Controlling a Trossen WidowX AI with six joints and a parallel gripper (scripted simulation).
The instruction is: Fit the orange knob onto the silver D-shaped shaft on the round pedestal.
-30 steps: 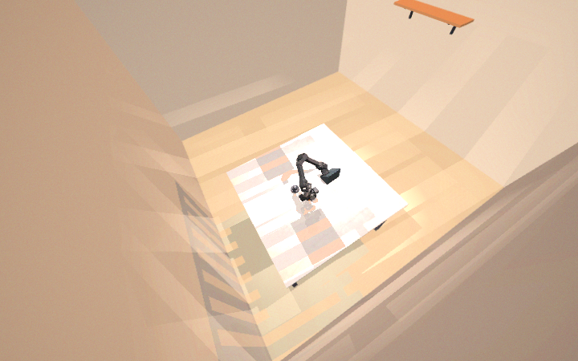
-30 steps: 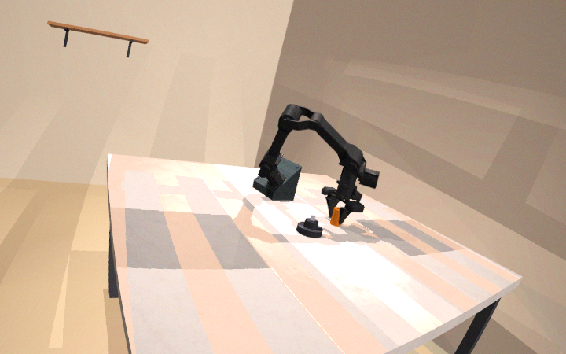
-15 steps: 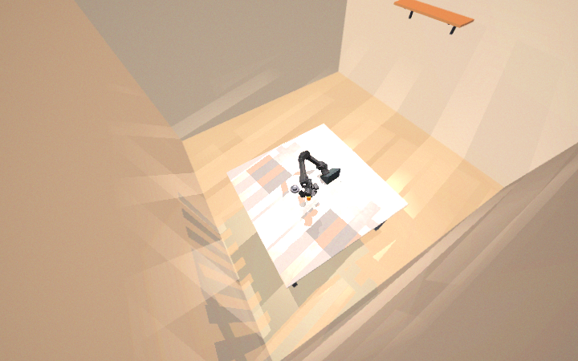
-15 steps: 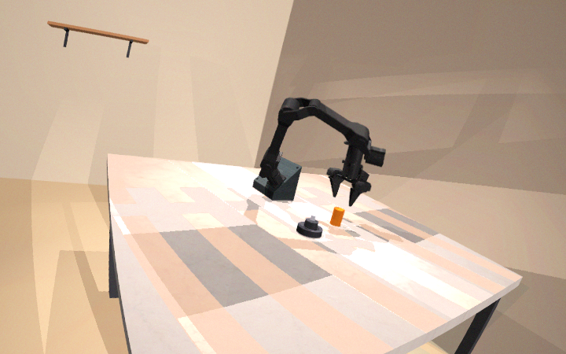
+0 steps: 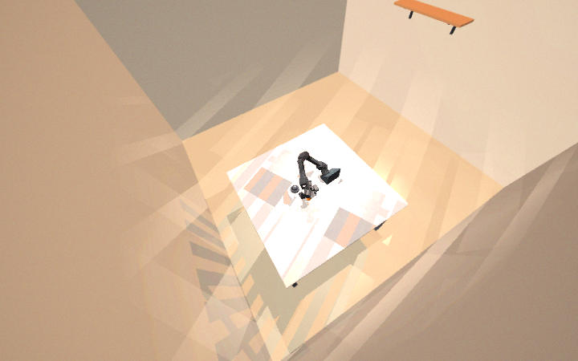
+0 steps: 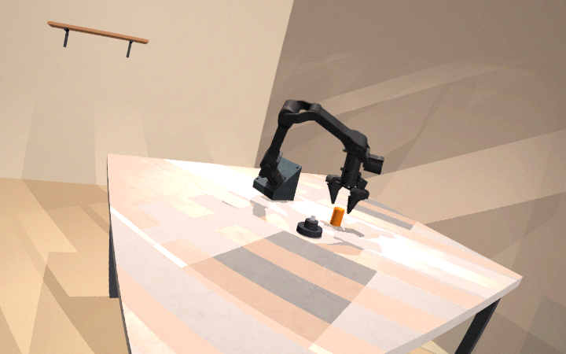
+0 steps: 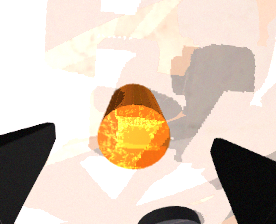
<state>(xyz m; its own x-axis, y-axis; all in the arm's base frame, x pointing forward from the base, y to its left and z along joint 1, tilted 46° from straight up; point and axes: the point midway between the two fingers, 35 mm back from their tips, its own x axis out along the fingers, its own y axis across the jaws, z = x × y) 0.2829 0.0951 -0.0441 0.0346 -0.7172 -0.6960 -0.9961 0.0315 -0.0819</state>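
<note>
Now: the orange knob 2 cm below my gripper tip. The rest, counted from my gripper tip: round pedestal (5 cm ahead, 16 cm to the right, 3 cm below).
</note>
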